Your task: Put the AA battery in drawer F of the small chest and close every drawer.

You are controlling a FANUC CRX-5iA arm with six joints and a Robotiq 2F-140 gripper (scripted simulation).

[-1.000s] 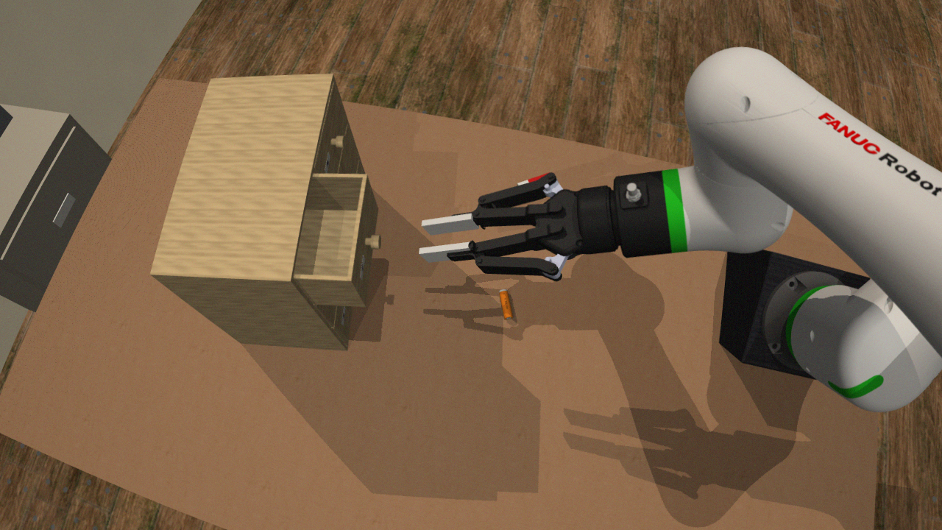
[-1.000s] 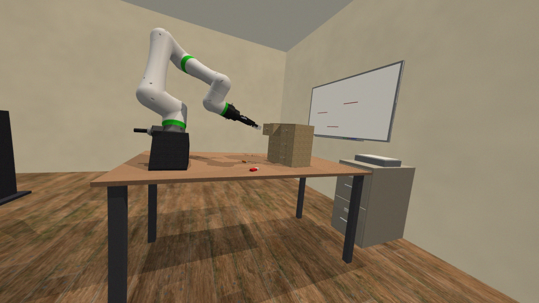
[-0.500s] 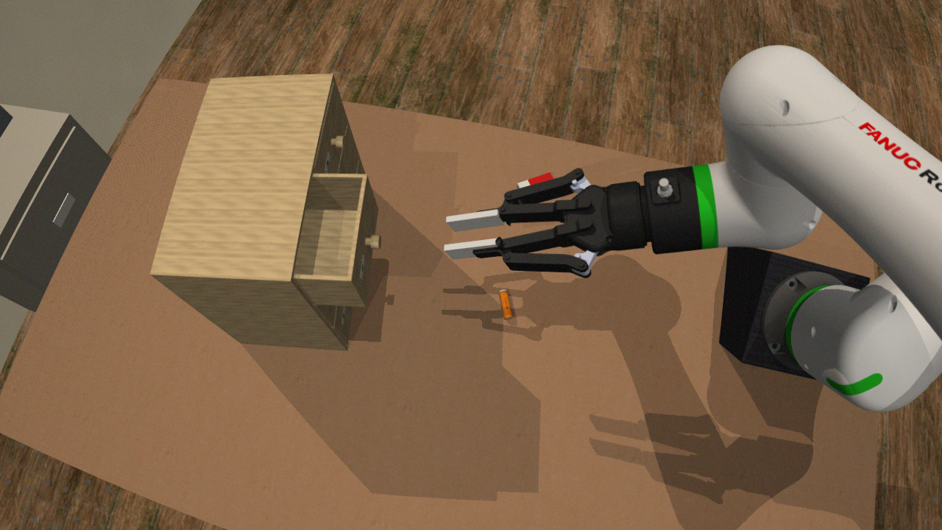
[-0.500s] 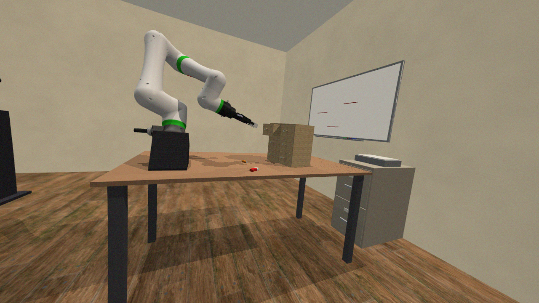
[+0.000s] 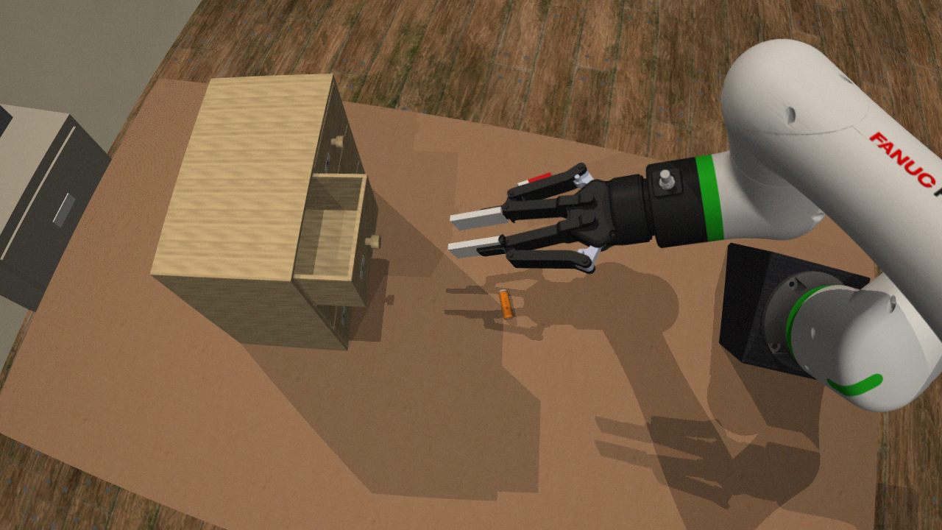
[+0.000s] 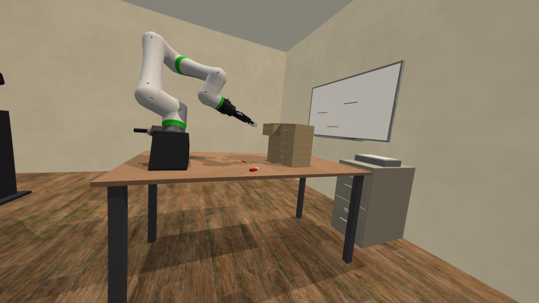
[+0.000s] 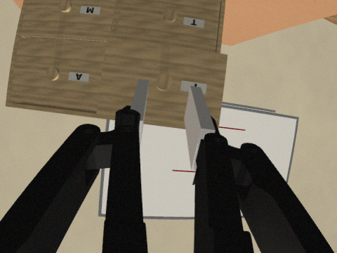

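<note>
My hand is 28 cm above the orange AA battery, 4 cm past it and 2 cm to the left of it. Also, from my hand: eraser: 28 cm below, 25 cm to the right, 4 cm behind; drawer: 22 cm ahead, 5 cm to the left, 5 cm below.
</note>
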